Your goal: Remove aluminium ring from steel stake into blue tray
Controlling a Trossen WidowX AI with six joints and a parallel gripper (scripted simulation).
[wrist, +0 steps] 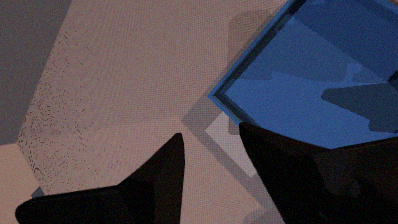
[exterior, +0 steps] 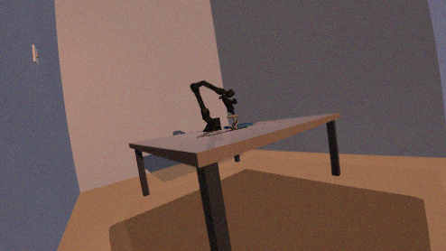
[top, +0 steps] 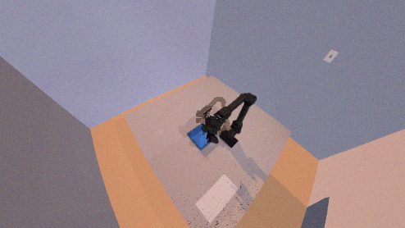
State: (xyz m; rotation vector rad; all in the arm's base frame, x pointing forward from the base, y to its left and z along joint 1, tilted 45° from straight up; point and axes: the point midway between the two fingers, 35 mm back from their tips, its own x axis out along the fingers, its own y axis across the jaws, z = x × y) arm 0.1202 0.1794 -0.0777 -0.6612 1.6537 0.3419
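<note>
Right now the aluminium ring is 19 cm ahead of my gripper tip, 25 cm to the right of it and 9 cm below it. From my gripper tip the other things lie so: blue tray 9 cm ahead, 6 cm to the right, 11 cm below.
</note>
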